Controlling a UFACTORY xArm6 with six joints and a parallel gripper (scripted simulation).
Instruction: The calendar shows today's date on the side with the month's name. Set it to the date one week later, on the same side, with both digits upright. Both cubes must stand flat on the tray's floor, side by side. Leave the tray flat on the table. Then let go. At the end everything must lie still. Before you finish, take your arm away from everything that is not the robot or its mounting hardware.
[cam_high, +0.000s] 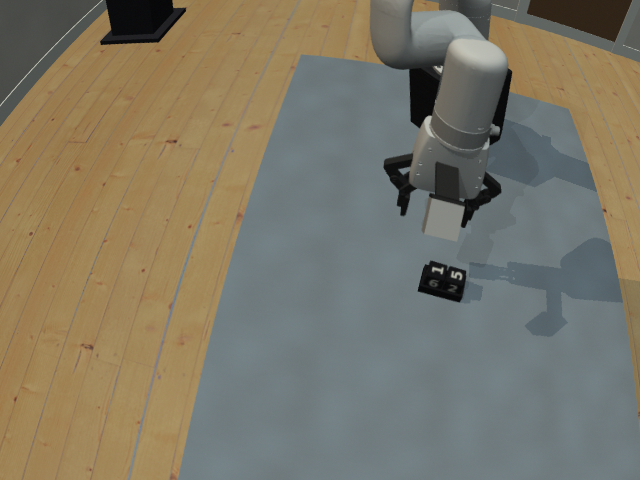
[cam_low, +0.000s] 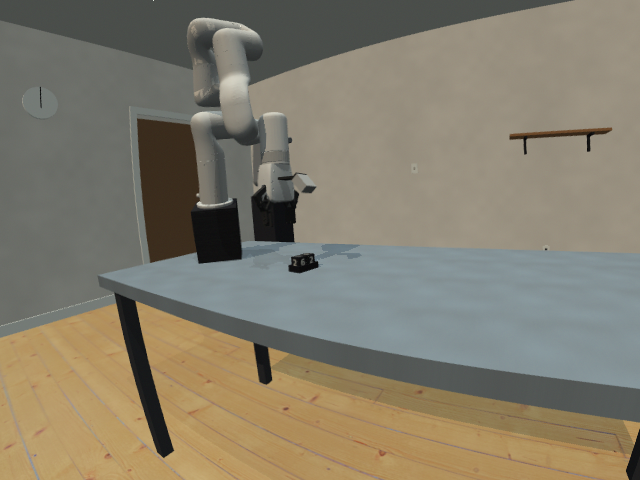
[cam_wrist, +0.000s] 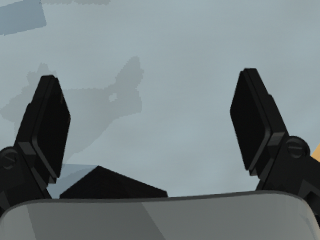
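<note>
My gripper is now 130 mm above the black tray, 40 mm to the right of it and 30 mm short of it.
</note>
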